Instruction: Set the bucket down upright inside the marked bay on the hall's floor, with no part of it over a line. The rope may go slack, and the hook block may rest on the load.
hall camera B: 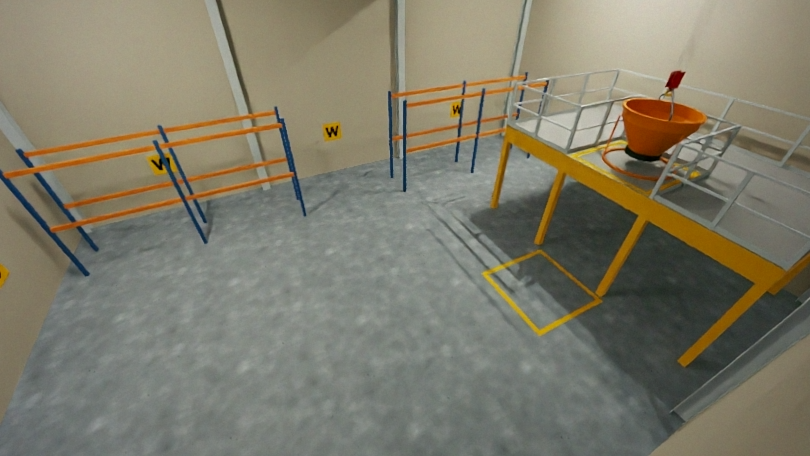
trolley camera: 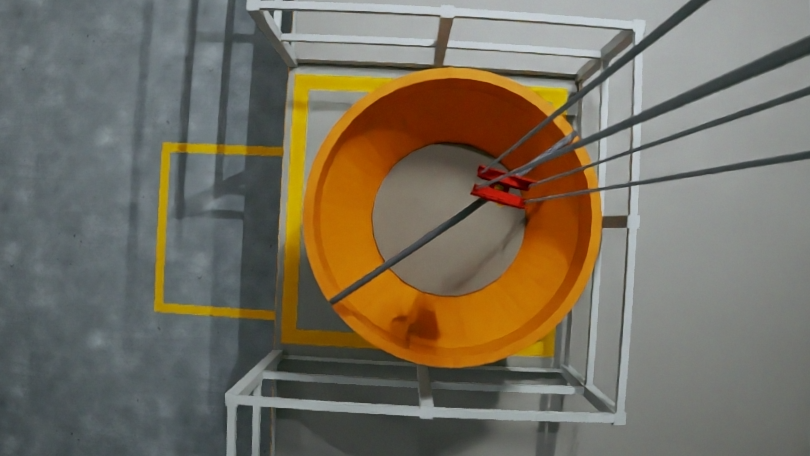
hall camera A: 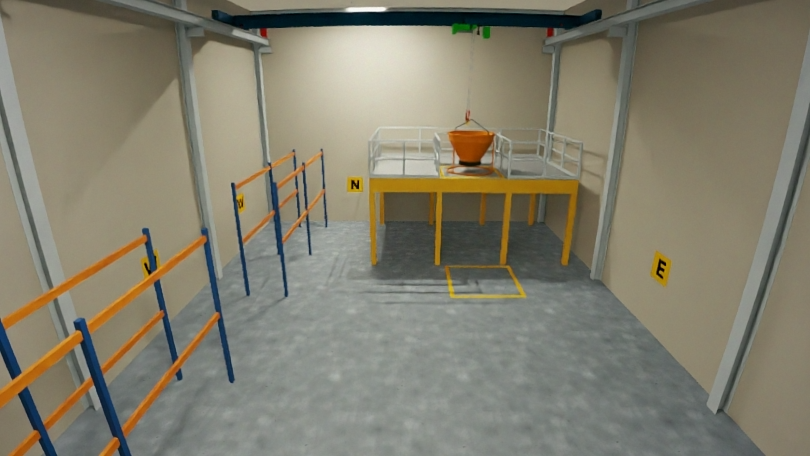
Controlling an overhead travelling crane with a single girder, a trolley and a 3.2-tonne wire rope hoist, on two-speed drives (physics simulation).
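The orange bucket (hall camera A: 471,146) (hall camera B: 657,127) (trolley camera: 348,226) stands upright on the raised platform, its base ring within a yellow outline (trolley camera: 294,226) there. My gripper, the hook under the red hook block (hall camera A: 467,120) (hall camera B: 670,92) (trolley camera: 499,186), is at the top of the bucket's bail and appears engaged with it. The block looks tilted in the hall camera B view. The marked bay (hall camera A: 487,296) (hall camera B: 512,303) (trolley camera: 162,226) lies on the hall's floor in front of the platform. The platform edge hides part of the bay in the trolley view.
The platform (hall camera A: 473,185) has yellow legs. White railings (hall camera B: 581,106) (trolley camera: 633,221) stand around the bucket on three sides, with a gap towards the bay. Blue and orange racks (hall camera A: 278,226) (hall camera B: 404,147) stand along the west wall. The green trolley (hall camera A: 464,27) hangs at the dark girder (hall camera A: 340,20).
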